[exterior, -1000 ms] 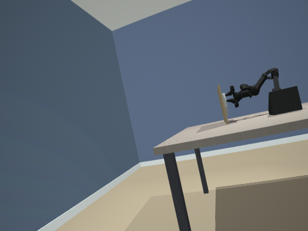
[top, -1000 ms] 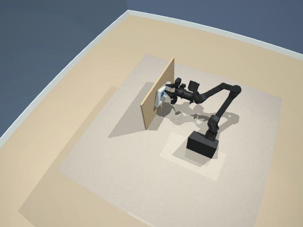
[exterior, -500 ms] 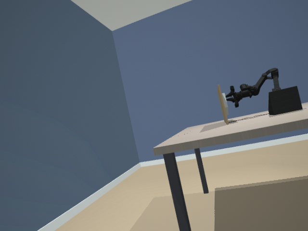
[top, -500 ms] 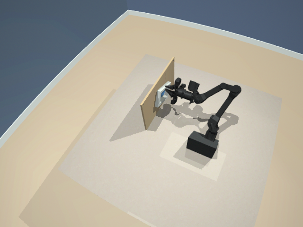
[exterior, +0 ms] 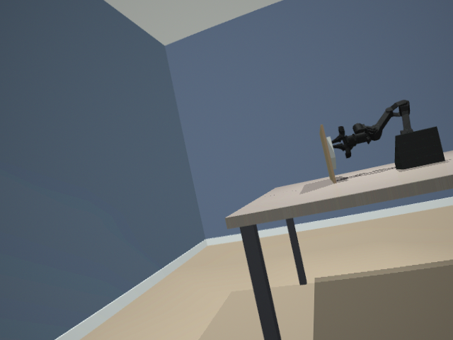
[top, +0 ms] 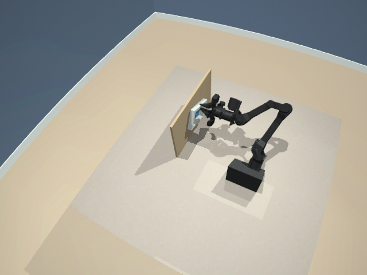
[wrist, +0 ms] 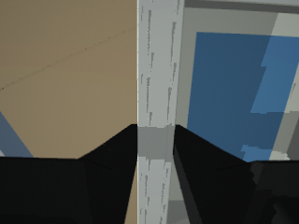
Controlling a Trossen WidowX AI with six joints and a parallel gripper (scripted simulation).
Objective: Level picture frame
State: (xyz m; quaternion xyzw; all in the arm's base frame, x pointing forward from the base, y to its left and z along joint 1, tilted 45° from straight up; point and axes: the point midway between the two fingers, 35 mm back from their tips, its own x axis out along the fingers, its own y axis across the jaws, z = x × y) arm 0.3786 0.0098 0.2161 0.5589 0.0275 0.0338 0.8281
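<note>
The picture frame is 1 cm ahead of my gripper tip, 2 cm to the left of it and 5 cm below it. Also, from my gripper tip: board (2 cm ahead, 2 cm to the left, 5 cm below).
</note>
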